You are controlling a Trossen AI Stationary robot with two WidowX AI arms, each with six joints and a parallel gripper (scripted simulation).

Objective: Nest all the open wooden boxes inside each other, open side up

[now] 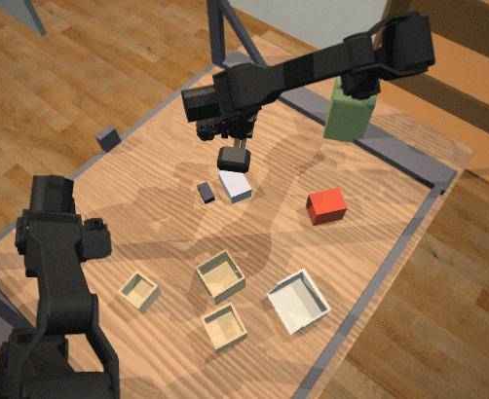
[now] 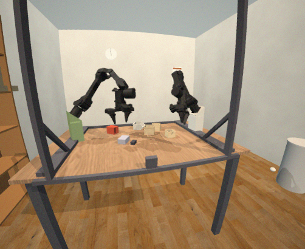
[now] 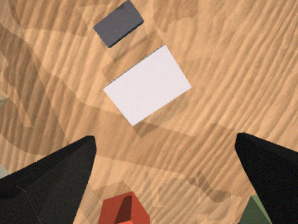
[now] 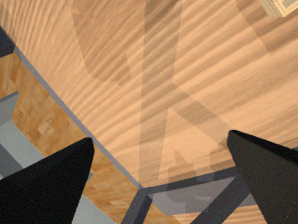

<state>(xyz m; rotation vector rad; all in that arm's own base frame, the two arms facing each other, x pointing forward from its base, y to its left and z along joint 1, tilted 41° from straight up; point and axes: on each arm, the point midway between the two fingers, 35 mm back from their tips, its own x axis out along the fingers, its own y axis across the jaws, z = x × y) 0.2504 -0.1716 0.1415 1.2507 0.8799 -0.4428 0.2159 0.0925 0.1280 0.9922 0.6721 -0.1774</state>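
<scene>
Right now the medium tan wooden box is 29 cm ahead of my right hand, 11 cm to the left of it and 14 cm below it. The rest, counted from my right hand: small tan wooden box 11 cm ahead, 4 cm to the left, 15 cm below; then small dark block 4 cm ahead, 32 cm to the left, 15 cm below; then lavender block 8 cm ahead, 38 cm to the left, 14 cm below.
</scene>
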